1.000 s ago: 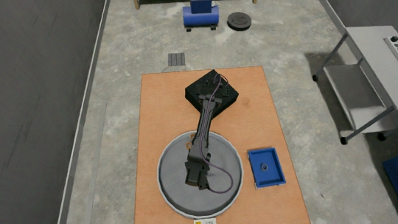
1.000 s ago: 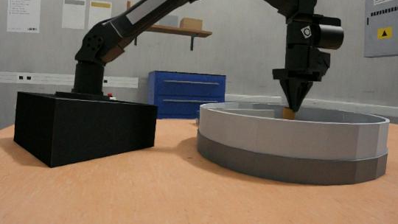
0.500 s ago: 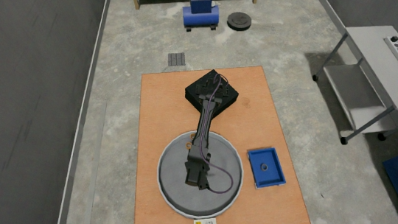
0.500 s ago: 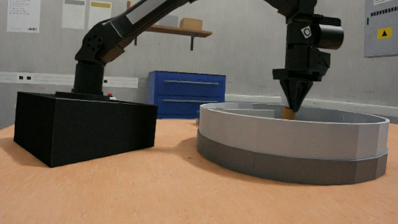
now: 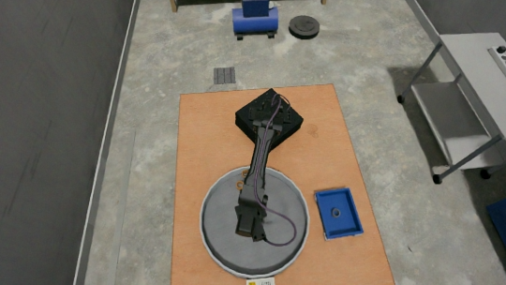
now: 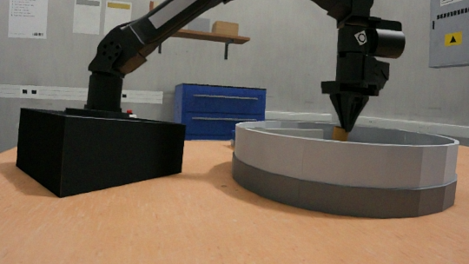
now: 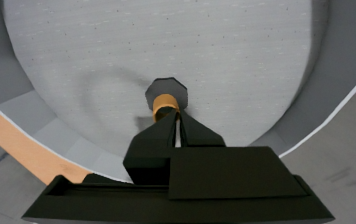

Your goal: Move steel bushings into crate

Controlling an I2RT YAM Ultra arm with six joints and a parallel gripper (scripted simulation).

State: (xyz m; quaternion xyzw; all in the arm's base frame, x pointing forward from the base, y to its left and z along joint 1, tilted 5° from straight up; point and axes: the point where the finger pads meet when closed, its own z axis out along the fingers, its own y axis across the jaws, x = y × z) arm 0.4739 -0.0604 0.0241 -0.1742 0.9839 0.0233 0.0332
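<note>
Now: hand 5 cm above the grey turntable, 1 cm to the right of it and 1 cm past it. From my hand the other things lie so: blue crate: 36 cm to the left, 8 cm below, 6 cm behind.
</note>
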